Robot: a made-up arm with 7 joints. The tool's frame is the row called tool. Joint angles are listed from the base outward. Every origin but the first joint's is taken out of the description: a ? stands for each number. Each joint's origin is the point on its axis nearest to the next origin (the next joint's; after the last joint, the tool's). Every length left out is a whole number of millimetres.
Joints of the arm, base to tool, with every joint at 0 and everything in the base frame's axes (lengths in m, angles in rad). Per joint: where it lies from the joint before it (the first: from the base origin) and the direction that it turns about. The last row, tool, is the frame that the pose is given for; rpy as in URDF.
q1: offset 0 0 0.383 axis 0 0 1
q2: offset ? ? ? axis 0 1 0
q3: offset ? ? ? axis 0 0 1
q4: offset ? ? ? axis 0 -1 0
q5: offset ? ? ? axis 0 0 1
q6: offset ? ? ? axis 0 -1 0
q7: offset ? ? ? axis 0 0 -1
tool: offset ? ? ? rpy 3.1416 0 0
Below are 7 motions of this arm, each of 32 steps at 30 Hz.
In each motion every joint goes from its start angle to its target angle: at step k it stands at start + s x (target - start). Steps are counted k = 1, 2, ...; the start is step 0. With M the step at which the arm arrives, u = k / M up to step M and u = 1 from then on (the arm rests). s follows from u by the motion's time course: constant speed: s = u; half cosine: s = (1 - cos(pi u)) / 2; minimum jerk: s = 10 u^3 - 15 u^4 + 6 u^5.
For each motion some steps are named. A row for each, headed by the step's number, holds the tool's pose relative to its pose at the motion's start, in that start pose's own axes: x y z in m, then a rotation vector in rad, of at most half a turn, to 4 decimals.
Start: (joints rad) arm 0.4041 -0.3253 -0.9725 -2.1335 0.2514 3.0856 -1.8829
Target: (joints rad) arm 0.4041 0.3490 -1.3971 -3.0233 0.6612 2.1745 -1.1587
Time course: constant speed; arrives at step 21
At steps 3, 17, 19, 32:
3: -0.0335 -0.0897 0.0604 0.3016 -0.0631 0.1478
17: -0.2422 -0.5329 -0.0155 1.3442 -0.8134 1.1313
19: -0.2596 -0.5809 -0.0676 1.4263 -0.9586 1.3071
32: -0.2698 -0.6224 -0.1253 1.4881 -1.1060 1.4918

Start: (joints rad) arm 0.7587 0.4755 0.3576 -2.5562 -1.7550 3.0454 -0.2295
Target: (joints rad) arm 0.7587 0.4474 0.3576 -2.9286 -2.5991 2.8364 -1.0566
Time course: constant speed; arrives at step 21
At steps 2, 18, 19, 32:
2: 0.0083 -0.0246 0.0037 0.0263 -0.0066 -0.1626
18: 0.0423 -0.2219 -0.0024 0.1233 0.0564 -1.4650
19: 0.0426 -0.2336 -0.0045 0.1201 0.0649 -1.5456
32: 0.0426 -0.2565 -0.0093 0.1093 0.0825 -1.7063

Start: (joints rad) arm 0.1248 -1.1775 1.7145 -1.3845 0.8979 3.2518 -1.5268
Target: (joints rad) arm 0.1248 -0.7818 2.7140 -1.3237 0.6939 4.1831 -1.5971
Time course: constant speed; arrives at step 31
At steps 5, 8, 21, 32:
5: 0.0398 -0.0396 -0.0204 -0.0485 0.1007 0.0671
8: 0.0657 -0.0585 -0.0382 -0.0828 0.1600 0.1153
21: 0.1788 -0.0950 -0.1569 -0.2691 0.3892 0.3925
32: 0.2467 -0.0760 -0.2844 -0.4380 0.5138 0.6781

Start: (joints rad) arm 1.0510 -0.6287 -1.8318 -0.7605 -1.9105 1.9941 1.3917
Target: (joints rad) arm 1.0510 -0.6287 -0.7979 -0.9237 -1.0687 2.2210 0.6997
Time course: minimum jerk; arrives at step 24
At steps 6, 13, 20, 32:
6: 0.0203 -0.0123 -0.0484 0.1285 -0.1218 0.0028
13: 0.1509 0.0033 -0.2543 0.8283 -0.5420 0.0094
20: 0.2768 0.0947 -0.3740 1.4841 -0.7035 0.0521
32: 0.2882 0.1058 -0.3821 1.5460 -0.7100 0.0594

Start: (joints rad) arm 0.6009 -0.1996 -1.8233 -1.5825 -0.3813 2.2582 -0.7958
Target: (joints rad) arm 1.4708 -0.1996 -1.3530 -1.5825 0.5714 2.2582 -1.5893
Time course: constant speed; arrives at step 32
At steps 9, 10, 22, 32:
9: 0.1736 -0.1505 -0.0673 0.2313 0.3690 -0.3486
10: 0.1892 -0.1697 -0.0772 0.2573 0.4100 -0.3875
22: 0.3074 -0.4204 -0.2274 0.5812 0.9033 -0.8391
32: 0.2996 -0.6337 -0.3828 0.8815 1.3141 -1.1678

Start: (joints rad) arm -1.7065 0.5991 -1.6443 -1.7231 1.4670 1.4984 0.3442
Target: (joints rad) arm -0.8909 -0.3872 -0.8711 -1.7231 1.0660 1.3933 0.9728
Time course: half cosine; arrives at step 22
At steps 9, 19, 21, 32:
9: -0.1745 -0.0984 0.2538 -0.1728 -0.5720 -0.0364
19: -0.7157 -0.1250 0.3230 -0.6661 -1.3012 -0.3843
21: -0.7490 -0.1196 0.3066 -0.6979 -1.3377 -0.4209
32: -0.7531 -0.1188 0.3044 -0.7018 -1.3422 -0.4256

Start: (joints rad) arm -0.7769 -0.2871 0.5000 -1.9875 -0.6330 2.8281 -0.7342
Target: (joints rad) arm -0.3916 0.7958 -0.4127 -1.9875 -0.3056 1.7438 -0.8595
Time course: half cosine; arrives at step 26
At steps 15, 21, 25, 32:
15: -0.2756 -0.3779 0.3476 1.2207 -0.6790 0.2142
21: -0.4125 -0.6209 0.3403 1.7588 -1.0822 0.1705
25: -0.4553 -0.6785 0.3168 1.8962 -1.2166 0.1527
32: -0.4572 -0.6807 0.3156 1.9018 -1.2225 0.1519

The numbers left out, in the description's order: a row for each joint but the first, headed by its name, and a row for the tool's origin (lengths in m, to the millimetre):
q2: 0 0 0
q3: 0 0 0.243
q4: 0.127 0 0
q5: -0.099 0 0.461
q6: 0 0 0
q7: 0.125 0 0
tool: 0 0 0

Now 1 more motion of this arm.
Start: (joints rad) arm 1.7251 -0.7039 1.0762 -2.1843 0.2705 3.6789 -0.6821
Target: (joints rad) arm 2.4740 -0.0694 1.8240 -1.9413 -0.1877 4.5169 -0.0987
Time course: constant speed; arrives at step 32
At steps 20, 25, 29, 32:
20: 0.2497 -0.1699 -0.2748 0.5550 1.0124 0.8295
25: 0.2842 -0.1596 -0.3692 0.7119 1.2386 1.1133
29: 0.3003 -0.1383 -0.4425 0.8397 1.4049 1.3609
32: 0.3060 -0.1159 -0.4944 0.9351 1.5192 1.5588

